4 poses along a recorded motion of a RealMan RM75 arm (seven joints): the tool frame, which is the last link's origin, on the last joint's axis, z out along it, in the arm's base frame.
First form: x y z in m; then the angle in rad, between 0 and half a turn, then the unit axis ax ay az.
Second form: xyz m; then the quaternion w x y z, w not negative. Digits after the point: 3 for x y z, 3 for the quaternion.
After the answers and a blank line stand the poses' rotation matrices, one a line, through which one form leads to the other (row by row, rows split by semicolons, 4 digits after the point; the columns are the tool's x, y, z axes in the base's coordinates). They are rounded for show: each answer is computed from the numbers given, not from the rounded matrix.
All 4 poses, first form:
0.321 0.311 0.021 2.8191 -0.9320 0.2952 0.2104
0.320 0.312 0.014 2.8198 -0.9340 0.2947 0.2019
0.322 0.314 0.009 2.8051 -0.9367 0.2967 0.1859
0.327 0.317 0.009 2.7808 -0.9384 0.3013 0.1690
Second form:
0.321 0.311 0.021 0.161 -0.920 0.291 0.208
0.320 0.312 0.014 0.160 -0.922 0.291 0.199
0.322 0.314 0.009 0.167 -0.923 0.293 0.183
0.327 0.317 0.009 0.179 -0.923 0.296 0.166

0.7440 -0.6027 -0.2885; -0.4694 -0.7787 0.4164; -0.4756 -0.1744 -0.8622
0.7513 -0.6002 -0.2743; -0.4725 -0.7794 0.4113; -0.4607 -0.1794 -0.8692
0.7617 -0.6016 -0.2405; -0.4789 -0.7728 0.4165; -0.4365 -0.2021 -0.8767
0.7690 -0.6070 -0.2006; -0.4876 -0.7599 0.4298; -0.4134 -0.2327 -0.8803

